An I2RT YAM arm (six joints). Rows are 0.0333 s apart.
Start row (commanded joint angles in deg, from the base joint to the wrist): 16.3 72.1 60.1 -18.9 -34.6 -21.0
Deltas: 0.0 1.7 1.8 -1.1 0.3 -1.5; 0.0 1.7 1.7 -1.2 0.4 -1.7; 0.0 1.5 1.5 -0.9 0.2 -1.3; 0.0 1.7 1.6 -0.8 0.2 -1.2; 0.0 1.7 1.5 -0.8 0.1 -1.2; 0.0 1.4 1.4 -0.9 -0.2 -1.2; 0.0 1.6 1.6 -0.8 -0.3 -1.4; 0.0 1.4 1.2 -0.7 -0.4 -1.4
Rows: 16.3 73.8 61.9 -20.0 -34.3 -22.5; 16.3 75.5 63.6 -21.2 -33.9 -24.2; 16.3 77.0 65.1 -22.1 -33.7 -25.5; 16.3 78.7 66.7 -22.9 -33.5 -26.7; 16.3 80.4 68.2 -23.7 -33.4 -27.9; 16.3 81.8 69.6 -24.6 -33.6 -29.1; 16.3 83.4 71.2 -25.4 -33.9 -30.5; 16.3 84.8 72.4 -26.1 -34.3 -31.9
